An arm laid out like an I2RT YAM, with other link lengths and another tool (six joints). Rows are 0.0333 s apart.
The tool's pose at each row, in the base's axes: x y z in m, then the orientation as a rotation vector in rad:
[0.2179 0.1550 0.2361 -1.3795 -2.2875 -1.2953]
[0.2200 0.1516 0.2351 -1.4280 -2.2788 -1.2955]
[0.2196 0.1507 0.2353 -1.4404 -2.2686 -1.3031]
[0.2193 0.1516 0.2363 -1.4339 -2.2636 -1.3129]
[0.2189 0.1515 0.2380 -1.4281 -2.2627 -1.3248]
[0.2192 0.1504 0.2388 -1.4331 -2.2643 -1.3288]
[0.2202 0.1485 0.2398 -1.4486 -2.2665 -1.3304]
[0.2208 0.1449 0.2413 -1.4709 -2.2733 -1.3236]
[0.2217 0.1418 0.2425 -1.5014 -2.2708 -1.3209]
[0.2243 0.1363 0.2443 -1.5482 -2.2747 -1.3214]
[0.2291 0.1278 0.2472 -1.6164 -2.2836 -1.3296]
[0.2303 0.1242 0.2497 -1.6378 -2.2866 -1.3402]
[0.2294 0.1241 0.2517 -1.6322 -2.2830 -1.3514]
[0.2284 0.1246 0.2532 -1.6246 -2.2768 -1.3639]
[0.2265 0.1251 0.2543 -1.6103 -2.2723 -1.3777]
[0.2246 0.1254 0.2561 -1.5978 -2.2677 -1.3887]
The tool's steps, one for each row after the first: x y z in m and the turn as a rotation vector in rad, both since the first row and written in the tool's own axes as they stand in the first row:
[-0.0039 0.0004 -0.0014 -0.0126 -0.0253 0.0209]
[-0.0041 0.0000 -0.0023 -0.0208 -0.0271 0.0293]
[-0.0028 0.0006 -0.0023 -0.0257 -0.0200 0.0281]
[-0.0018 0.0012 -0.0035 -0.0325 -0.0159 0.0239]
[-0.0022 0.0017 -0.0047 -0.0367 -0.0201 0.0235]
[-0.0034 0.0027 -0.0065 -0.0420 -0.0313 0.0265]
[-0.0053 0.0034 -0.0099 -0.0435 -0.0496 0.0307]
[-0.0071 0.0042 -0.0127 -0.0497 -0.0677 0.0419]
[-0.0111 0.0062 -0.0172 -0.0630 -0.1002 0.0528]
[-0.0176 0.0101 -0.0240 -0.0879 -0.1499 0.0637]
[-0.0192 0.0118 -0.0279 -0.1013 -0.1658 0.0647]
[-0.0177 0.0122 -0.0295 -0.1072 -0.1601 0.0627]
[-0.0160 0.0124 -0.0303 -0.1133 -0.1517 0.0615]
[-0.0141 0.0117 -0.0311 -0.1187 -0.1400 0.0571]
[-0.0118 0.0113 -0.0325 -0.1226 -0.1294 0.0538]

